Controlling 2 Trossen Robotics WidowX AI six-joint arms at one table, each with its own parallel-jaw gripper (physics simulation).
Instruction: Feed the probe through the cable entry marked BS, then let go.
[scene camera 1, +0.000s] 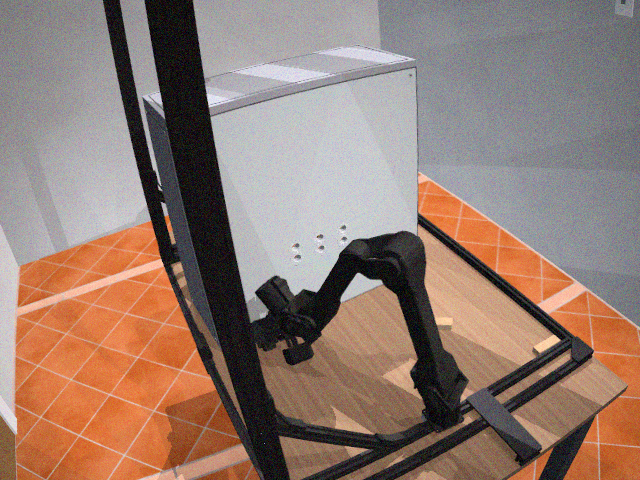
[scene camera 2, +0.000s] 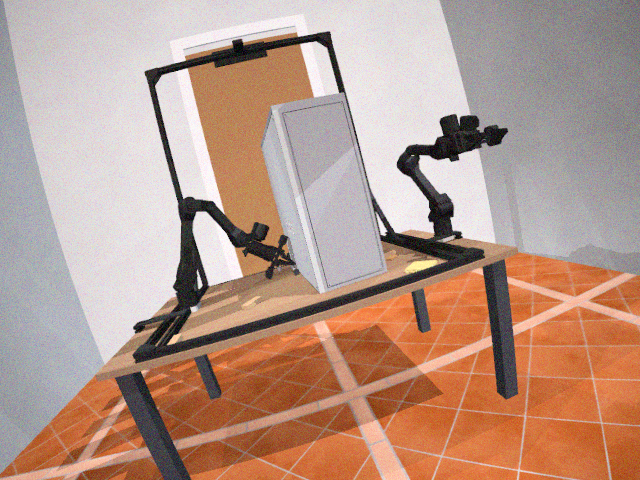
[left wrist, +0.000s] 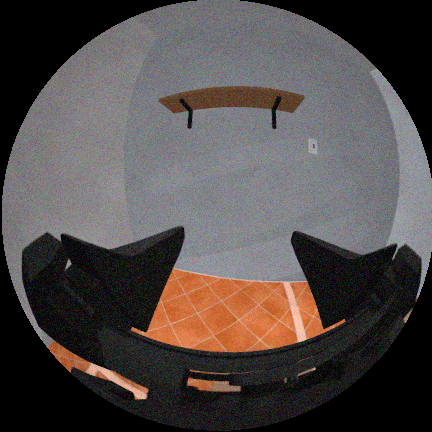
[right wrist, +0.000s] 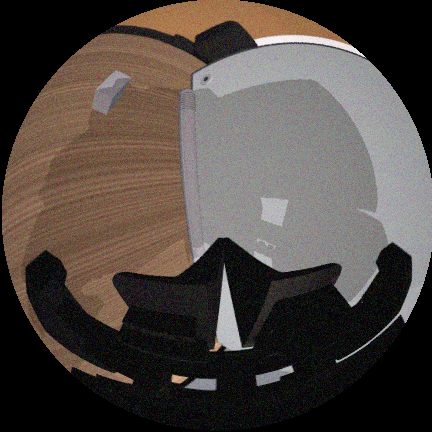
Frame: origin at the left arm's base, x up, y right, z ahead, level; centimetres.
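Seen in the pictures: left gripper, fingertip midpoint: (scene camera 2: 496, 131) (left wrist: 239, 234); right gripper, fingertip midpoint: (scene camera 2: 295, 264) (right wrist: 222, 242); left arm's base, origin of the base link: (scene camera 2: 444, 234); right arm's base, origin of the base link: (scene camera 1: 442, 416) (scene camera 2: 189, 305).
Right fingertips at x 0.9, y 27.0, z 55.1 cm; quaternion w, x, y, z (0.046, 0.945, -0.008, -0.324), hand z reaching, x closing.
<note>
Offsets run from my right fingertips to a thing's middle. "pt": to the spot under its first point. Level surfaces: height alone.
A grey rod with a ribbed end @(dz +1.0, dx -1.9, dy +2.2 cm) (right wrist: 188, 165), which looks like the probe, lies on the table along the foot of the cabinet's pale panel (scene camera 1: 320, 155) (right wrist: 300, 150). Its near end is hidden by my right fingers. Several small cable entries @(pt dz +0.1, dx +16.9, dy -13.0 cm) (scene camera 1: 320, 242) show low in the panel in scene camera 1; their markings are too small to read, so I cannot tell which is BS. My right gripper (right wrist: 222, 242) is shut with nothing between its fingers, low beside the panel near the rod. My left gripper (scene camera 2: 505, 132) (left wrist: 239, 234) is open and empty, raised in the air, far from the cabinet.
A black frame post (scene camera 1: 206, 206) crosses in front of the cabinet and partly hides my right gripper in scene camera 1. Small blocks (scene camera 1: 444, 323) (right wrist: 111, 92) lie on the table @(dx -2.8 cm) (scene camera 1: 356, 330). A yellow piece @(dz -29.5, dx -2.3, dy -49.3 cm) (scene camera 2: 421, 266) lies near the table's edge in scene camera 2.
</note>
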